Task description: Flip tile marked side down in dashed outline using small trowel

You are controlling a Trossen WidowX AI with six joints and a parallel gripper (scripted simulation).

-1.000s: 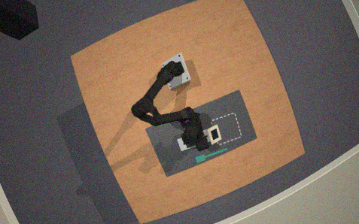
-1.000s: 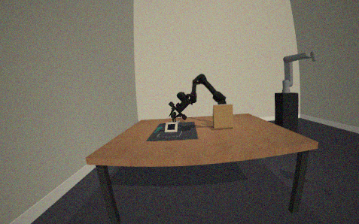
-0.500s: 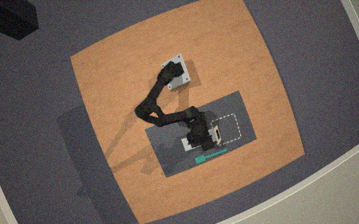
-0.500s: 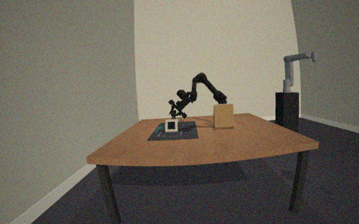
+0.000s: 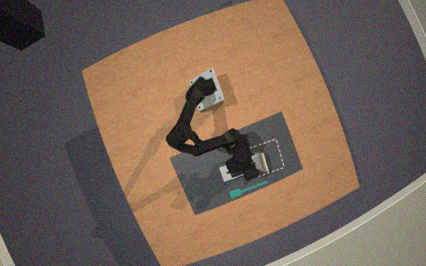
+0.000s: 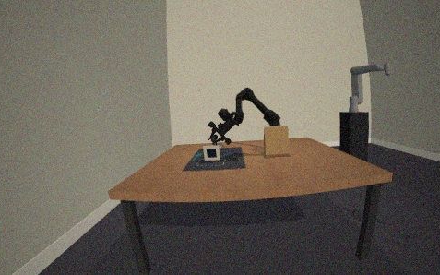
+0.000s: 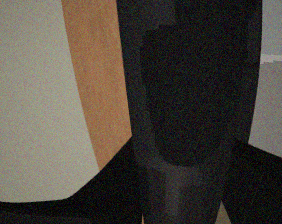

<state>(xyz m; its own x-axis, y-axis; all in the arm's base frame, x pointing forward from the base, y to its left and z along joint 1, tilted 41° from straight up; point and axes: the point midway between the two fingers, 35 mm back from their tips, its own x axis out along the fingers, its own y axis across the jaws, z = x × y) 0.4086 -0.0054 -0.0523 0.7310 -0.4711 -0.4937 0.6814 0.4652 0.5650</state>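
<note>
My gripper tip is now 100 mm to the right of the cream tile, 60 mm above it and 10 mm past it. Round my gripper tip: teal trowel (100 mm below, 100 mm ahead, 40 mm to the right).
</note>
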